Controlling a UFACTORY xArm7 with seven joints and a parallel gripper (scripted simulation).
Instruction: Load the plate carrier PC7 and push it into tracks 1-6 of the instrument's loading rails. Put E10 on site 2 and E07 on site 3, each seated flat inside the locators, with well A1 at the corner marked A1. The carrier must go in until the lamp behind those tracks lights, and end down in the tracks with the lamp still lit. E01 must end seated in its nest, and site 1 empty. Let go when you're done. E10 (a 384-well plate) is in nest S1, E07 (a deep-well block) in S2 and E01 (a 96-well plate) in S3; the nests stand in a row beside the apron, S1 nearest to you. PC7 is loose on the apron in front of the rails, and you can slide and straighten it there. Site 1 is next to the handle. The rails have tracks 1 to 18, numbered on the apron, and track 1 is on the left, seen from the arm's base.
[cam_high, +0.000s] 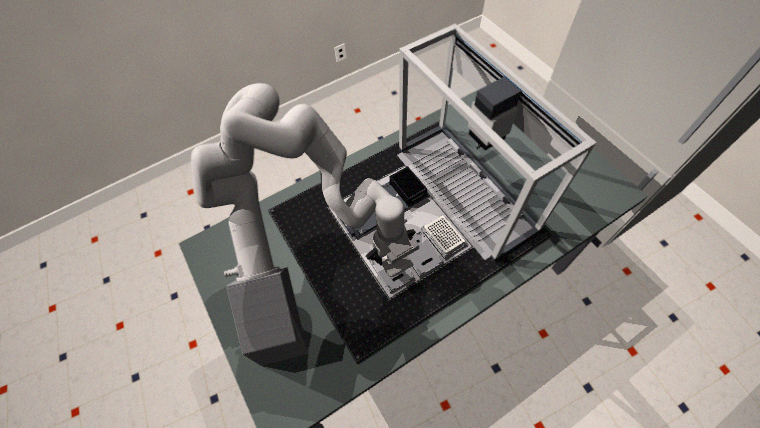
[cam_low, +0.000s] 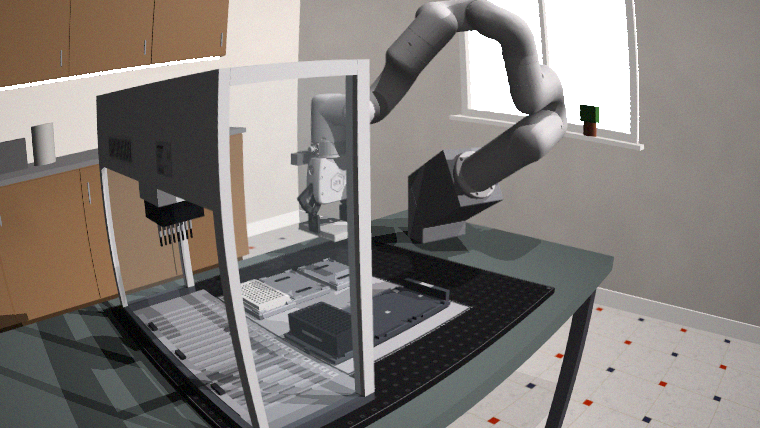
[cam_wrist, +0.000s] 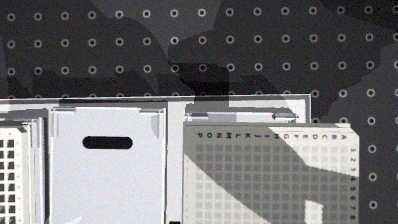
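Now: hand 250 mm to the right of the plate carrier PC7, 110 mm above it and 60 mm short of it. From my hand the other things lie so: nest S2: 120 mm below, 110 mm ahead, 20 mm to the left; white 96-well plate E01: 210 mm ahead, 110 mm below, 50 mm to the left; nest S1: 120 mm below.
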